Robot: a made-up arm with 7 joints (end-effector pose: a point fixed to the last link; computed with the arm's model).
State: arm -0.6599 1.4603 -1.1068 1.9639 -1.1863 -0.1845 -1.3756
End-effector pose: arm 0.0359 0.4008 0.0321 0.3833 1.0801 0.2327
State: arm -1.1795 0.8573 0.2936 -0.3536 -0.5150 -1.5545 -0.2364
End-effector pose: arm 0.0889 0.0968 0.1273 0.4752 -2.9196 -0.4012
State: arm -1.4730 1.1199 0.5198 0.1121 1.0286 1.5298 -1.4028
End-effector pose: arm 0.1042 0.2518 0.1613 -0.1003 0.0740 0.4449
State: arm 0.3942 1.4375 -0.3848 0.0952 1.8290 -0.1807 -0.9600
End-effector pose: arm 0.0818 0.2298 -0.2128 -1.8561 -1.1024 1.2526
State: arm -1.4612 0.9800 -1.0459 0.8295 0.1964 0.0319 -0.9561
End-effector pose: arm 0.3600 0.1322 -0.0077 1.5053 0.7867 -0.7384
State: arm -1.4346 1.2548 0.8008 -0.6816 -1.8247 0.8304 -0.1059
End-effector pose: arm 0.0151 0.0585 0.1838 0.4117 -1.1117 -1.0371
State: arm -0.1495 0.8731 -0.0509 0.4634 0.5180 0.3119 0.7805
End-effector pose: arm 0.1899 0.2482 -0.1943 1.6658 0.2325 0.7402
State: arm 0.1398 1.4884 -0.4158 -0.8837 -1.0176 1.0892 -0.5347
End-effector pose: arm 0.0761 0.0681 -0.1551 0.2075 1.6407 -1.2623
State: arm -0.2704 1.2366 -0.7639 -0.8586 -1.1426 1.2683 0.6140
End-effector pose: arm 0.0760 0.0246 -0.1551 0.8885 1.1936 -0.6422
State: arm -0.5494 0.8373 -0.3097 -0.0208 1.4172 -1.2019 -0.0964
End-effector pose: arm 0.2182 0.0408 -0.1315 2.0164 -0.9613 -1.5490
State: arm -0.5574 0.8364 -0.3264 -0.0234 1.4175 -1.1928 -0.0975
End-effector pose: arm 0.2182 0.0381 -0.1320 2.0190 -0.9705 -1.5520
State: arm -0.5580 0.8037 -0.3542 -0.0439 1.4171 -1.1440 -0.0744
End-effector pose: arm 0.2168 0.0266 -0.1332 1.9873 -1.0279 -1.4951
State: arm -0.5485 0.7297 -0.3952 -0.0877 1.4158 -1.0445 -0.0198
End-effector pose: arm 0.2128 0.0038 -0.1334 1.9026 -1.1391 -1.3572
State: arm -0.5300 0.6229 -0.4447 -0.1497 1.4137 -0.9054 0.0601
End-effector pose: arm 0.2055 -0.0260 -0.1286 1.7619 -1.2703 -1.1484
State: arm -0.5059 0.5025 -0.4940 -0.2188 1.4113 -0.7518 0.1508
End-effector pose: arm 0.1959 -0.0551 -0.1171 1.5847 -1.3773 -0.9047
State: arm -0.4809 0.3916 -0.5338 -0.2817 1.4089 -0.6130 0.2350
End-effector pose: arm 0.1868 -0.0766 -0.1017 1.4106 -1.4363 -0.6749
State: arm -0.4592 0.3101 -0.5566 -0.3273 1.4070 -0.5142 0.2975
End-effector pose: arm 0.1808 -0.0881 -0.0883 1.2804 -1.4535 -0.5033
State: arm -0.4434 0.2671 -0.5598 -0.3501 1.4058 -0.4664 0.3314
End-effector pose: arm 0.1788 -0.0916 -0.0811 1.2141 -1.4496 -0.4101
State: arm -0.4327 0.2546 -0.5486 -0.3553 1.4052 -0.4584 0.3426
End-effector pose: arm 0.1795 -0.0905 -0.0797 1.1989 -1.4399 -0.3791
